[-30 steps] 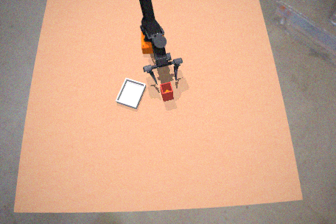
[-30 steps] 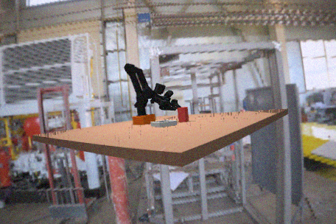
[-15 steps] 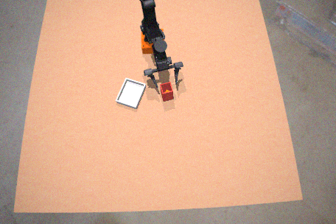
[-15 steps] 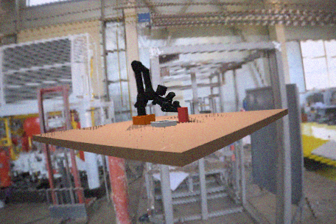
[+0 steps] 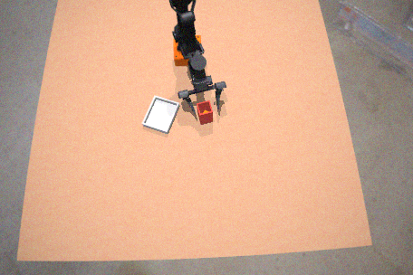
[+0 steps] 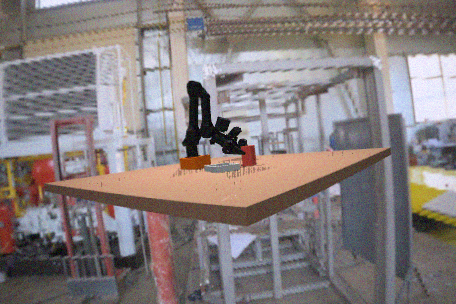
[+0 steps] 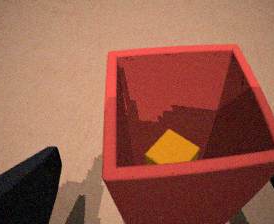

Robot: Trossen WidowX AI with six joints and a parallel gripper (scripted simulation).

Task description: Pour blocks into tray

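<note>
Now: the yellow block 1 cm below my gripper tip. Also, from my gripper tip: red square cup (3 cm below, 1 cm to the right).
</note>
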